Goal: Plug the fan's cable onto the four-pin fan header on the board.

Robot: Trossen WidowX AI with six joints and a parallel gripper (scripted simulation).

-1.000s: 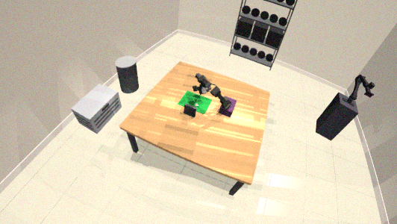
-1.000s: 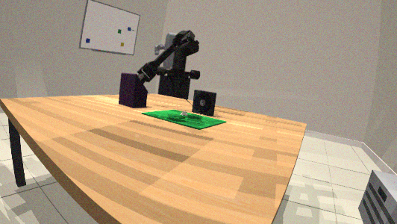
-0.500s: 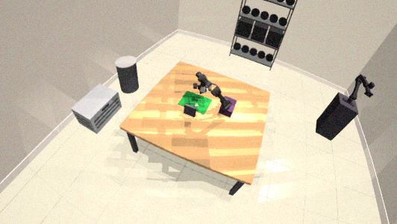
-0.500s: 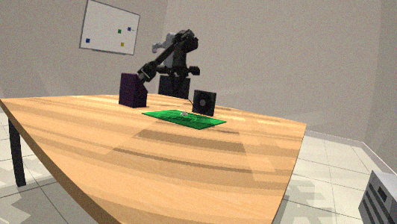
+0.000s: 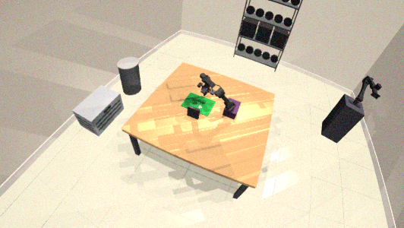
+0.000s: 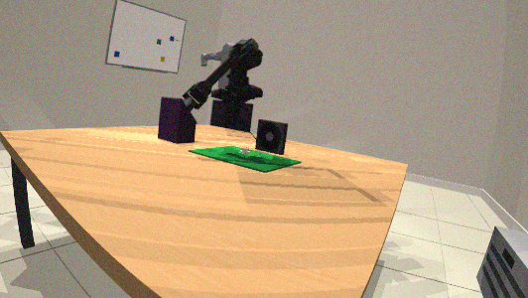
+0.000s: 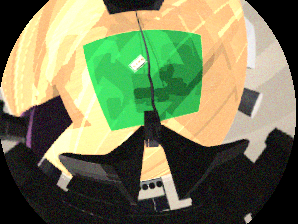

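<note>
Now: the green board 14 cm below my gripper tip, 5 cm to the left of it and 3 cm ahead of it. The rest, counted from my gripper tip: black square fan: 23 cm to the left, 6 cm below, 2 cm behind; then dark fan plug: 1 cm to the right, 1 cm below.
</note>
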